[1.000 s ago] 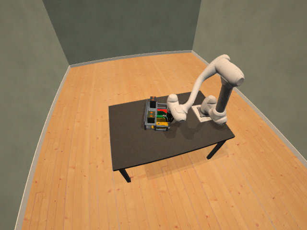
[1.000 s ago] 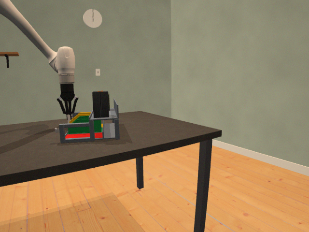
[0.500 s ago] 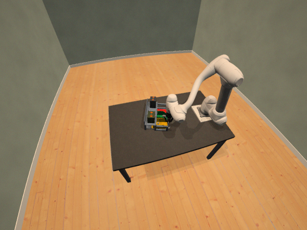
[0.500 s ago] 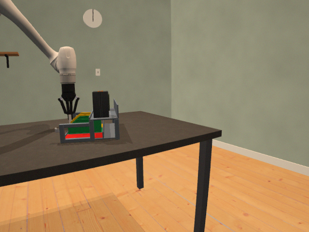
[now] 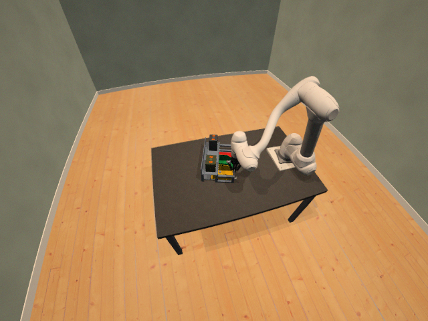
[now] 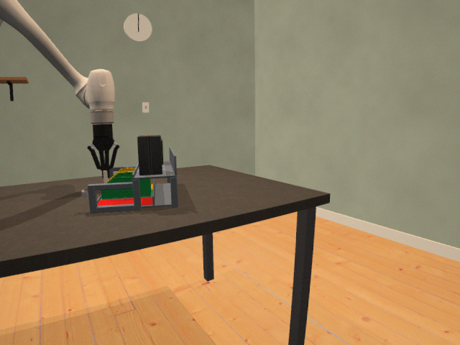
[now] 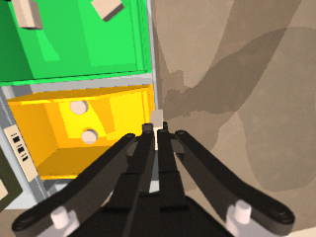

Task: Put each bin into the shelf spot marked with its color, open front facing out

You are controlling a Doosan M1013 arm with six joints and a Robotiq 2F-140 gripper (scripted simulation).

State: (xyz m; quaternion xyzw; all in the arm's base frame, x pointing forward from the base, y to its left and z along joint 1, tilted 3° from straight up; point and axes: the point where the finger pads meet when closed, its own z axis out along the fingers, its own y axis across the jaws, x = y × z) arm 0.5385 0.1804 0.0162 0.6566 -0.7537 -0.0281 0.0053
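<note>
The yellow bin is 9 cm ahead of my hand, 1 cm to the right of it and 1 cm below it. From my hand the other things lie so: green bin: 8 cm ahead, 13 cm to the right, 1 cm below.
</note>
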